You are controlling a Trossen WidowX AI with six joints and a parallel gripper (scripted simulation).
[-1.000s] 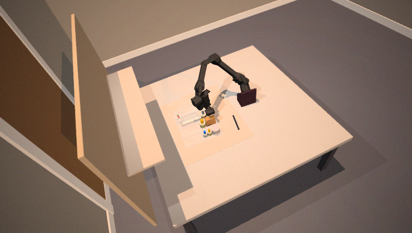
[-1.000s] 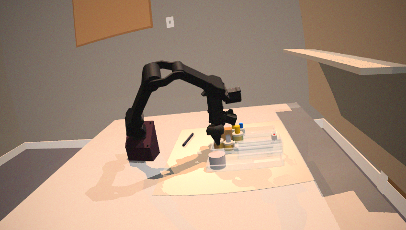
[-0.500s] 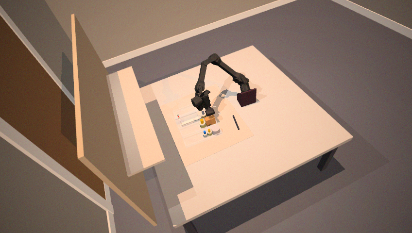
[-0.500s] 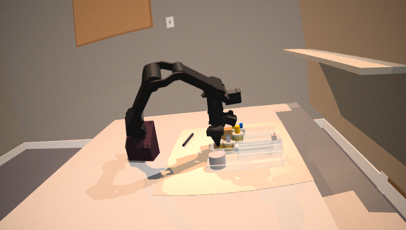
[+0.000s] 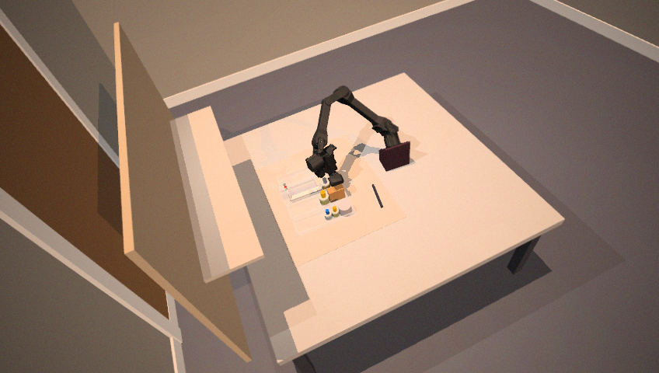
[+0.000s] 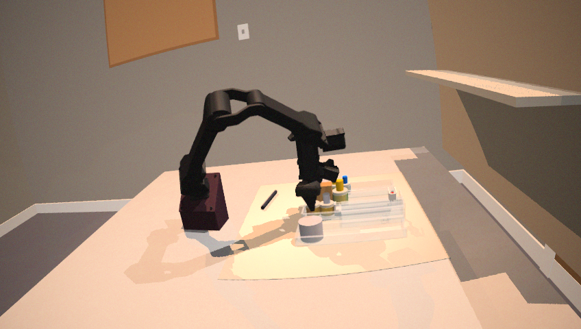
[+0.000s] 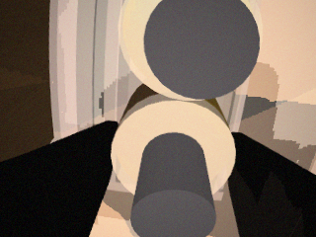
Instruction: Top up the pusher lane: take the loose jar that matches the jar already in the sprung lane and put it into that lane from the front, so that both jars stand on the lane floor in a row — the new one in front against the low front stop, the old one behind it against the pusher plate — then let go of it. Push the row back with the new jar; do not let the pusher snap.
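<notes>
Right now my gripper tip is 80 mm to the right of the orange box and 20 mm short of it. From my gripper tip the other things lie so: black pen: 170 mm to the left, 150 mm behind, 30 mm below; then clear lane: 140 mm ahead, 40 mm to the right, 20 mm below.
</notes>
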